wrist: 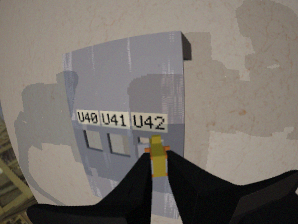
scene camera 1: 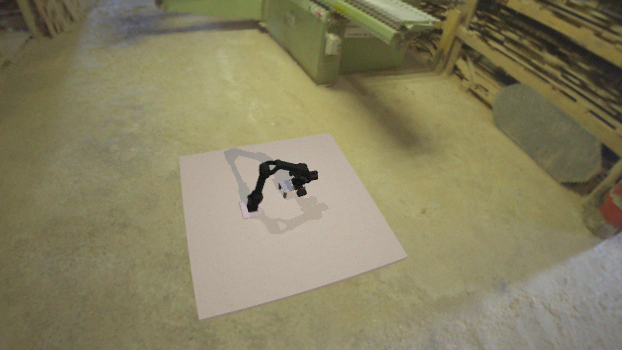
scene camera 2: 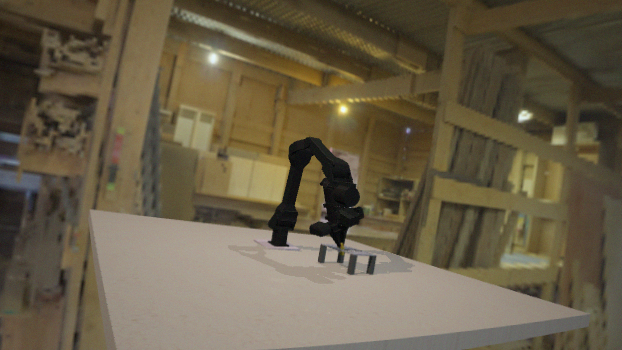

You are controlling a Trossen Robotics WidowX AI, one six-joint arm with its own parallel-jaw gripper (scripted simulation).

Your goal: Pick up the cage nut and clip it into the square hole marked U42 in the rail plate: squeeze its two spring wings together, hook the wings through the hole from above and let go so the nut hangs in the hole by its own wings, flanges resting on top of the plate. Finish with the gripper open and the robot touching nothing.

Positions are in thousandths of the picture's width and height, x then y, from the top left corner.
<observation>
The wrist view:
my gripper: 529, 703
yellow cage nut: 532, 712
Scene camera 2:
my gripper: 547, 704
</observation>
